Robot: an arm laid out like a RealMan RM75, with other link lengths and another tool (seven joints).
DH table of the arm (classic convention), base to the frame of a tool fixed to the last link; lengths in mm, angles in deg. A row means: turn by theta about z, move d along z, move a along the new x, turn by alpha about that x. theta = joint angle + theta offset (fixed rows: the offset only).
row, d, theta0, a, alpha
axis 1, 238.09, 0, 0, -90
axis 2, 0, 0, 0, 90
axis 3, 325.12, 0, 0, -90
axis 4, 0, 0, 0, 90
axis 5, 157.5, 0, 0, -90
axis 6, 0, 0, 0, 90
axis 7, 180.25, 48.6, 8.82, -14
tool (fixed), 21.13, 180, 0, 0
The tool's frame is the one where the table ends.
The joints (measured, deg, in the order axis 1, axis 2, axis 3, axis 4, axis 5, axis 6, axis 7), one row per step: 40.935 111.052 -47.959 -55.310 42.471 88.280 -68.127; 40.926 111.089 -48.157 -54.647 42.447 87.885 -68.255; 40.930 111.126 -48.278 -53.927 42.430 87.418 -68.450; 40.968 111.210 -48.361 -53.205 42.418 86.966 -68.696; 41.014 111.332 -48.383 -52.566 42.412 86.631 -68.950; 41.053 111.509 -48.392 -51.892 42.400 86.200 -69.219; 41.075 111.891 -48.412 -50.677 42.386 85.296 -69.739; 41.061 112.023 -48.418 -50.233 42.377 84.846 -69.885; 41.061 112.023 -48.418 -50.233 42.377 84.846 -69.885; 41.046 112.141 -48.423 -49.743 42.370 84.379 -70.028; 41.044 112.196 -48.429 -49.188 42.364 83.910 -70.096; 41.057 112.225 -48.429 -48.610 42.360 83.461 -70.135; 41.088 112.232 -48.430 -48.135 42.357 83.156 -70.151; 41.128 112.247 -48.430 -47.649 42.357 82.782 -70.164; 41.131 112.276 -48.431 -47.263 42.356 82.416 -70.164; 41.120 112.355 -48.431 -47.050 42.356 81.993 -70.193
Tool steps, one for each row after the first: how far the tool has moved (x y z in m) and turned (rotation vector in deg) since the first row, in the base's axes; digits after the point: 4 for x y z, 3 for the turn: 0.0014 -0.0006 -0.0020 -0.221 -0.010 -0.257; 0.0028 -0.0009 -0.0039 -0.362 0.013 -0.498; 0.0038 -0.0013 -0.0061 -0.529 0.083 -0.674; 0.0043 -0.0018 -0.0085 -0.742 0.215 -0.804; 0.0049 -0.0024 -0.0112 -0.914 0.376 -0.952; 0.0060 -0.0034 -0.0167 -1.151 0.670 -1.224; 0.0067 -0.0035 -0.0185 -1.112 0.753 -1.383; 0.0067 -0.0035 -0.0185 -1.112 0.753 -1.383; 0.0076 -0.0037 -0.0203 -1.076 0.837 -1.577; 0.0086 -0.0037 -0.0217 -1.030 0.915 -1.874; 0.0097 -0.0037 -0.0230 -0.994 0.996 -2.202; 0.0105 -0.0038 -0.0240 -1.014 1.067 -2.471; 0.0112 -0.0037 -0.0251 -0.979 1.134 -2.737; 0.0120 -0.0035 -0.0260 -0.896 1.184 -2.984; 0.0124 -0.0030 -0.0268 -0.682 1.195 -3.095
